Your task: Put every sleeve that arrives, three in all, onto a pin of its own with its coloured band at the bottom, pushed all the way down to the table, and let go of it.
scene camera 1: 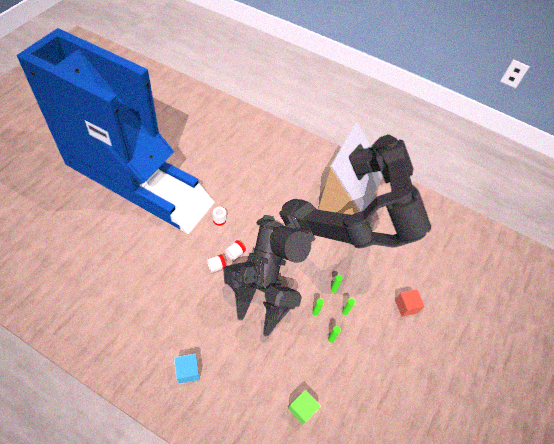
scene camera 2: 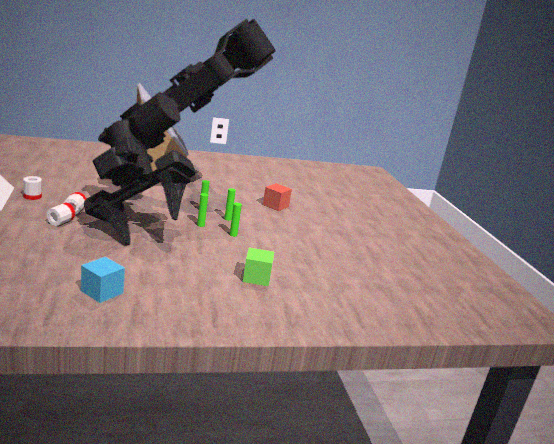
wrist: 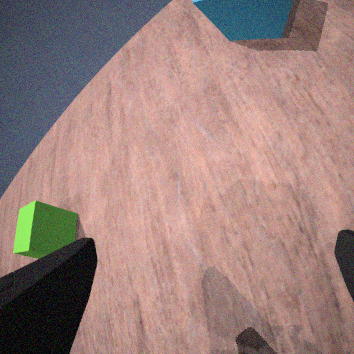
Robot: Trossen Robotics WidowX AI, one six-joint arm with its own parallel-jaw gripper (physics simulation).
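Observation:
One white sleeve (scene camera 1: 219,215) (scene camera 2: 32,187) stands upright off the chute's end, its red band at the bottom. Two more sleeves lie on their sides nearly end to end: one (scene camera 1: 235,250) (scene camera 2: 77,201) nearer the arm, the other (scene camera 1: 216,263) (scene camera 2: 62,213) beyond it. Four bare green pins stand on the table: one (scene camera 1: 337,283), one (scene camera 1: 318,307) (scene camera 2: 202,210), one (scene camera 1: 348,306) and one (scene camera 1: 334,334) (scene camera 2: 235,219). My gripper (scene camera 1: 254,327) (scene camera 2: 151,232) (wrist: 221,249) is open and empty, a little above the table between the lying sleeves and the pins.
The blue dispenser (scene camera 1: 80,120) with its white chute floor (scene camera 1: 187,202) is at the upper left. A blue cube (scene camera 1: 187,368) (scene camera 2: 102,279) (wrist: 250,17), a green cube (scene camera 1: 304,406) (scene camera 2: 258,266) (wrist: 45,230) and a red cube (scene camera 1: 409,302) (scene camera 2: 277,196) lie about. A wedge (scene camera 1: 337,192) stands by the arm.

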